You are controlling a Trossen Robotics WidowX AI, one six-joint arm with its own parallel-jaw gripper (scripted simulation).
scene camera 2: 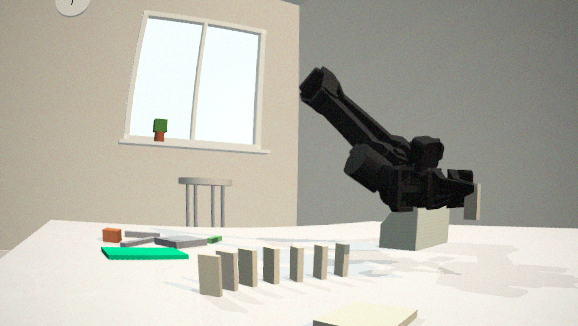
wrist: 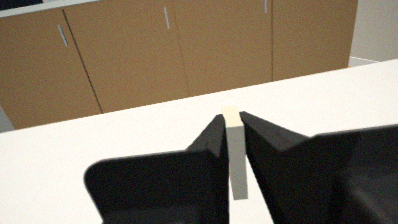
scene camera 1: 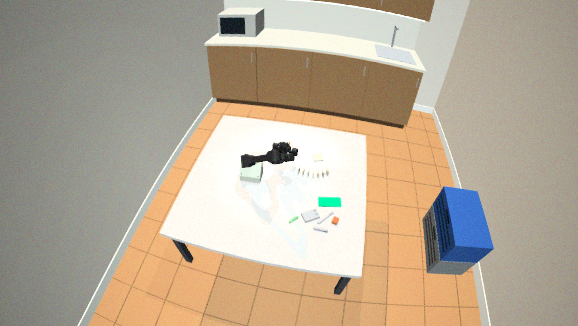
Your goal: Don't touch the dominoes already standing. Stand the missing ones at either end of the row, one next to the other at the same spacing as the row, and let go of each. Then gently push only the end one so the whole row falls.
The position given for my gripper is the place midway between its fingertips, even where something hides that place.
My gripper point(scene camera 2: 475, 188) carries a domino point(wrist: 235, 133). I also see a green slab point(scene camera 2: 118, 253), a domino point(scene camera 2: 247, 258) and a domino point(scene camera 2: 209, 266).
My gripper also shows in the wrist view point(wrist: 230, 120). The wrist view misses the green slab: it is out of frame.
